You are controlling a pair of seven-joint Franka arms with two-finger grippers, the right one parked.
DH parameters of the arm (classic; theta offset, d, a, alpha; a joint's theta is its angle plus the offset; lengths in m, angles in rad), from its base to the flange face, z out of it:
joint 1: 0 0.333 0 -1.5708
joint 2: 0 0 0 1.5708
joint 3: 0 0.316 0.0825 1.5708
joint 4: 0 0 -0.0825 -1.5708
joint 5: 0 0.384 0 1.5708
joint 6: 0 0 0.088 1.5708
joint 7: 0 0.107 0 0
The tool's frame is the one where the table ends.
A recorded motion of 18 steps. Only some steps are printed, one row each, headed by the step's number.
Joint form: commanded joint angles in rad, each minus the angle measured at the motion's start. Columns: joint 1, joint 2, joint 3, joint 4, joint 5, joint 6, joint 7.
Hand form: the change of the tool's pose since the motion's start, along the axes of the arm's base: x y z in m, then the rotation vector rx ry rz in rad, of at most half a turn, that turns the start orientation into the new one. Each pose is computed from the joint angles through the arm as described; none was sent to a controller.
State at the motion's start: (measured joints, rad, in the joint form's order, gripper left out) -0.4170 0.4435 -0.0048 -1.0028 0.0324 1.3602 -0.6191
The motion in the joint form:
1: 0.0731 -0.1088 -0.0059 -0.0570 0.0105 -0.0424 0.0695
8: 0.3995 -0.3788 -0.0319 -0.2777 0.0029 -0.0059 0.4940
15: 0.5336 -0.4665 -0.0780 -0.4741 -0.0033 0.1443 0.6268
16: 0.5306 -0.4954 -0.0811 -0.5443 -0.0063 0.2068 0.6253
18: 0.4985 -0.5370 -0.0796 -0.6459 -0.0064 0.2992 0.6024
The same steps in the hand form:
1: -0.0152 0.0550 0.0411 0.0001 -0.0077 0.0013
8: -0.0566 0.2411 0.1047 -0.0342 -0.0713 -0.1256
15: -0.0637 0.2864 0.0767 -0.0311 -0.1073 -0.1769
16: -0.0656 0.2818 0.0652 -0.0293 -0.1282 -0.1838
18: -0.0695 0.2643 0.0479 -0.0251 -0.1608 -0.1946

